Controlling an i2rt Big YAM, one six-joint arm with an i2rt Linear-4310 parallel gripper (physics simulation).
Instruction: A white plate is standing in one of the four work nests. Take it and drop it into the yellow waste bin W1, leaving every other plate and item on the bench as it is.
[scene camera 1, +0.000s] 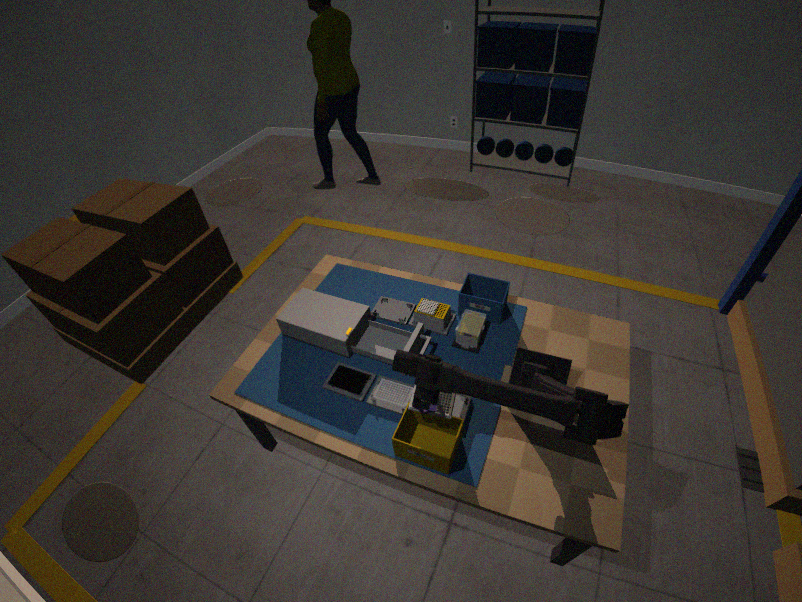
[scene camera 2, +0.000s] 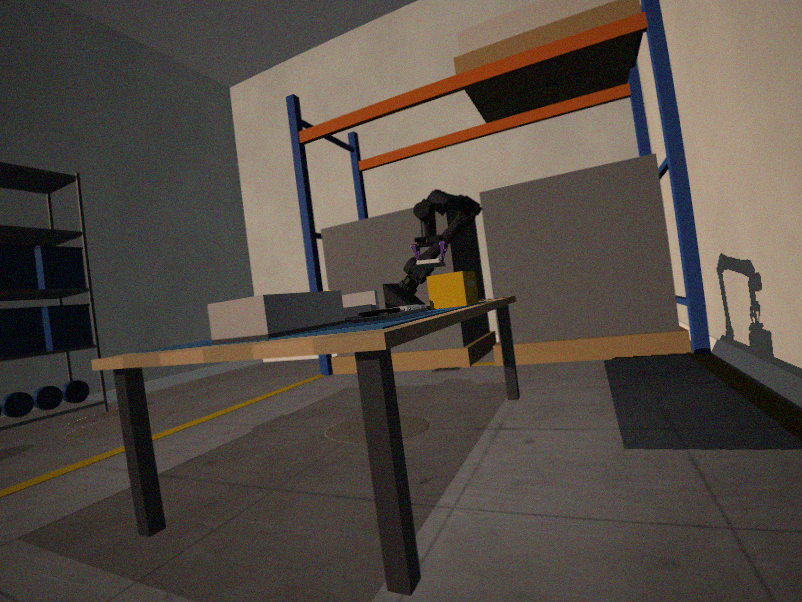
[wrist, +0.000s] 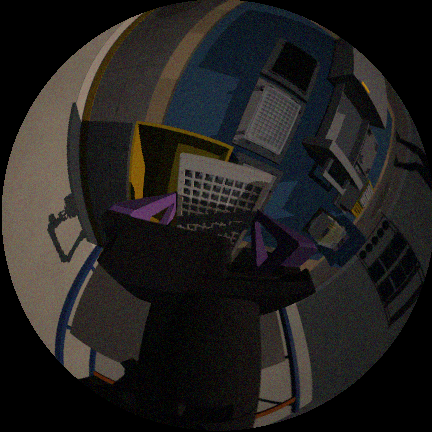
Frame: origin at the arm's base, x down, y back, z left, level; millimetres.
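Seen in the pictures: gripper, fingertip midpoint: (scene camera 1: 426, 400) (scene camera 2: 430, 264) (wrist: 216, 204); arm's base, link origin: (scene camera 2: 403, 293).
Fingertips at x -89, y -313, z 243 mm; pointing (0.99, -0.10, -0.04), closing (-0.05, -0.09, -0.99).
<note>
Pixels of each thing's top centre, then the offset from my fingertips to it. "spot": a spot on its surface instead.
- white plate, top centre: (wrist: 212, 226) (scene camera 1: 432, 398) (scene camera 2: 431, 259) dy +17, dx -17, dz -1 mm
- yellow waste bin, top centre: (wrist: 167, 191) (scene camera 1: 428, 429) (scene camera 2: 451, 273) dy +25, dx +45, dz +68 mm
- white grid plate, top centre: (wrist: 275, 118) (scene camera 2: 402, 306) (scene camera 1: 393, 392) dy -146, dx +139, dz -75 mm
- black-centred nest, surface spot: (wrist: 295, 65) (scene camera 1: 352, 380) spot: dy -304, dx +139, dz -76 mm
- grey box, top centre: (scene camera 2: 279, 295) (scene camera 1: 321, 311) dy -523, dx +59, dz -287 mm
- yellow-and-white rack, top centre: (scene camera 1: 432, 307) (wrist: 364, 200) dy -123, dx +89, dz -458 mm
- translucent container, top centre: (scene camera 1: 471, 322) (wrist: 333, 237) dy +44, dx +88, dz -425 mm
- blue bin, top centre: (scene camera 1: 485, 287) (wrist: 350, 252) dy +60, dx +45, dz -583 mm
My gripper (scene camera 1: 430, 408) (scene camera 2: 429, 260) (wrist: 216, 204) has purple fingers and is shut on the white plate (scene camera 2: 428, 262) (wrist: 215, 182), a grid of square holes held by opposite edges. In scene camera 2 the plate hangs roughly level above the bench, higher than the yellow waste bin (scene camera 1: 421, 452) (scene camera 2: 450, 290) (wrist: 136, 165) and near its left side. In the wrist view the plate overlaps the bin's right rim; part of it is in shadow. In scene camera 1 the arm hides part of the gripper area, so the held plate is hard to make out.
Another white grid plate (scene camera 1: 393, 393) (wrist: 272, 120) sits in a nest beside a black-centred nest (scene camera 1: 350, 380) (wrist: 295, 65). A grey box (scene camera 1: 321, 317) has its drawer out. A yellow-and-white rack (scene camera 1: 432, 309), a translucent container (scene camera 1: 470, 327) and a blue bin (scene camera 1: 482, 301) stand behind.
</note>
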